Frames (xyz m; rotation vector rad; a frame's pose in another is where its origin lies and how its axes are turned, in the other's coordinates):
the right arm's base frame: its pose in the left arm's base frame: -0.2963 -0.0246 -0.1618 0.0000 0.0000 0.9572
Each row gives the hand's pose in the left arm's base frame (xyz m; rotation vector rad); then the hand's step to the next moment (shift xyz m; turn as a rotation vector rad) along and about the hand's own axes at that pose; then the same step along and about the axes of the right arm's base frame.
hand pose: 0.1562 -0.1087 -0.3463 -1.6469 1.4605 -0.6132
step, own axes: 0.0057 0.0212 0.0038 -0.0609 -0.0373 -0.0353
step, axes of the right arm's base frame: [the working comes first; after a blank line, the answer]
step, axes of the left arm's base frame: -0.0076 -0.0041 -0.0205 -0.0199 0.0488 0.0597

-0.0077 0.0039 -0.0205 0.0284 0.0444 0.0597
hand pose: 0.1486 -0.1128 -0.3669 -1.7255 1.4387 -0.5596
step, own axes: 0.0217 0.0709 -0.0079 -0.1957 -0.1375 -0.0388
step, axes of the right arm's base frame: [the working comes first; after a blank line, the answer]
step, axes of the left arm's base frame: -0.0430 -0.0252 -0.0555 0.0032 0.1794 0.1628

-0.0453 0.0206 -0.0555 0.1485 0.1007 0.1628
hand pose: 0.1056 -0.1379 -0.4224 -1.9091 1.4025 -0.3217
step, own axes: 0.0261 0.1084 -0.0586 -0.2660 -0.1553 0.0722
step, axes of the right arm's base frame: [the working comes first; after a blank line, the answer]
step, axes of the left arm's base frame: -0.1026 -0.0621 -0.0385 0.0548 0.2906 0.1123

-0.1099 0.0481 -0.0385 0.2692 0.1225 0.1123
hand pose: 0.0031 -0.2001 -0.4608 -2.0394 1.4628 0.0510
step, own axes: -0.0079 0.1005 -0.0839 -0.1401 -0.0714 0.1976
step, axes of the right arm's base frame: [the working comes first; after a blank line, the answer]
step, axes of the left arm's base frame: -0.1166 -0.0548 0.0246 0.0700 0.2310 -0.0743

-0.1119 0.0638 0.0246 0.2291 0.0758 -0.0743
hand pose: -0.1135 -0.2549 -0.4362 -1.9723 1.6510 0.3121
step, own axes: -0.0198 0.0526 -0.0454 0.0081 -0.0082 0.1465
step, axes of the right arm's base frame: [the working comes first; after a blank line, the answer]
step, axes of the left arm's base frame: -0.0624 -0.0133 0.0340 0.0336 0.0732 -0.1229

-0.0468 0.0434 0.0340 0.0792 0.0147 -0.1229
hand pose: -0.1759 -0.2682 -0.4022 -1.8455 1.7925 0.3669
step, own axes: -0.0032 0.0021 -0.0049 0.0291 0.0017 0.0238
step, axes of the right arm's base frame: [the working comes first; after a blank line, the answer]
step, axes of the left arm's base frame: -0.0032 0.0000 0.0054 0.0047 -0.0113 -0.0356

-0.0018 0.0026 0.0054 -0.0065 -0.0103 -0.0356
